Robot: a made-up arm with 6 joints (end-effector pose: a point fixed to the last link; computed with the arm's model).
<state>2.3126 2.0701 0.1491 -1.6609 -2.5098 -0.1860</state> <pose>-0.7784 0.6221 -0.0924 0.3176 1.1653 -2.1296</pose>
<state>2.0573 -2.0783 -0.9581 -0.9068 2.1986 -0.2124</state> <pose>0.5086 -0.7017 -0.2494 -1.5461 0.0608 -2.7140</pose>
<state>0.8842 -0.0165 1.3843 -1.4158 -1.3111 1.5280</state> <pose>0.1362 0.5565 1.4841 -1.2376 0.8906 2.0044</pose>
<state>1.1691 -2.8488 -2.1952 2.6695 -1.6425 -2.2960</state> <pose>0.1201 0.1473 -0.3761 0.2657 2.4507 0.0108</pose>
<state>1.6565 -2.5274 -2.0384 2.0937 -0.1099 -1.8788</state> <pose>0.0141 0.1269 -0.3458 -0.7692 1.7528 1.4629</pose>
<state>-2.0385 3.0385 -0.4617 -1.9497 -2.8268 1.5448</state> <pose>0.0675 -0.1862 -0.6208 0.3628 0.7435 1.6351</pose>
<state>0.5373 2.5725 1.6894 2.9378 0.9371 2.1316</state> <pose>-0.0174 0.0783 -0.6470 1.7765 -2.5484 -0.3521</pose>
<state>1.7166 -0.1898 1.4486 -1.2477 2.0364 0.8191</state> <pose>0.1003 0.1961 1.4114 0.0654 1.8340 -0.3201</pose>
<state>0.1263 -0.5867 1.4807 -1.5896 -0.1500 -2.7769</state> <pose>0.0221 0.1446 1.6073 1.1540 0.6881 2.1969</pose>
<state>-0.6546 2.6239 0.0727 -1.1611 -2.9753 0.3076</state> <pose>0.5180 -0.2387 -0.4802 -0.2857 -0.0723 1.2066</pose>
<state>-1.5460 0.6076 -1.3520 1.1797 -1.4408 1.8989</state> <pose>-0.1153 -0.0478 1.4761 -1.9725 0.2449 1.9274</pose>
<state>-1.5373 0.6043 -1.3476 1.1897 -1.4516 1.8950</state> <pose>-0.1160 -0.0497 1.4779 -1.9853 0.2215 1.9397</pose>
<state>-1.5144 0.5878 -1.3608 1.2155 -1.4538 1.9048</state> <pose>-0.1174 -0.0365 1.4767 -2.0141 0.2276 1.9943</pose>
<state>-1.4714 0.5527 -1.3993 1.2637 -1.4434 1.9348</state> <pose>-0.1220 -0.0025 1.4699 -2.0661 0.2826 2.1073</pose>
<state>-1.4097 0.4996 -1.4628 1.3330 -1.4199 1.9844</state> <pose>-0.1336 0.0499 1.4547 2.1362 -0.4028 -2.2647</pose>
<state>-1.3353 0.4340 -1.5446 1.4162 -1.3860 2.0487</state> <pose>-0.1556 0.1113 1.4288 1.9353 -0.5241 -2.1261</pose>
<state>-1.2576 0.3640 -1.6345 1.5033 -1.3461 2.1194</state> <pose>-0.1870 0.1706 1.3928 1.7394 -0.6631 -1.9556</pose>
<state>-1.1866 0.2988 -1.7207 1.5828 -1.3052 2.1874</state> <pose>-0.2221 0.2184 1.3514 1.5714 -0.8007 -1.7798</pose>
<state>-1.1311 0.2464 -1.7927 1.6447 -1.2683 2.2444</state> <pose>-0.2529 0.2513 1.3120 1.4444 -0.9200 -1.6284</pose>
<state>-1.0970 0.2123 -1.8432 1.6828 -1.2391 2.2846</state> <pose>-0.2733 0.2705 1.2819 1.3636 -1.0090 -1.5247</pose>
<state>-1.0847 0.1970 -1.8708 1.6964 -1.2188 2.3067</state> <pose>-0.2818 0.2800 1.2643 1.3258 -1.0650 -1.4755</pose>
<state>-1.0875 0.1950 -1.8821 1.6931 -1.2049 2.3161</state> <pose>-0.2816 0.2840 1.2566 1.3167 -1.0977 -1.4658</pose>
